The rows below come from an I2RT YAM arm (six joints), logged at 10 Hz.
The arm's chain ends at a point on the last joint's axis. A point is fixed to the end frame.
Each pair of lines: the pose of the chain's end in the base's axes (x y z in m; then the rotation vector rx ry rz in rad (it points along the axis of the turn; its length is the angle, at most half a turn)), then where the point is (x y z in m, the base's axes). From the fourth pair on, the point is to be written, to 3 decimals.
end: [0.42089 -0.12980 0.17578 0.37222 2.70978 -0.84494]
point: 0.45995 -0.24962 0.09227
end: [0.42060 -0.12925 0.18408 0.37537 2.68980 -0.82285]
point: 0.46241 -0.24823 0.10069
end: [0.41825 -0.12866 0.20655 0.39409 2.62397 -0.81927]
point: 0.46485 -0.24905 0.12787
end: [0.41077 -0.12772 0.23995 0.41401 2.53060 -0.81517]
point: 0.464 -0.250 0.169
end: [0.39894 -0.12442 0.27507 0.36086 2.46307 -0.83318]
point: 0.461 -0.247 0.212
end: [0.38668 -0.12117 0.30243 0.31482 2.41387 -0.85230]
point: 0.454 -0.244 0.246
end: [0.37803 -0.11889 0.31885 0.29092 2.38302 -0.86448]
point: 0.449 -0.242 0.267
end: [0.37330 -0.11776 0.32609 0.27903 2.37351 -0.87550]
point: 0.445 -0.241 0.276
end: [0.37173 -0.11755 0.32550 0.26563 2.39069 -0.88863]
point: 0.443 -0.241 0.274
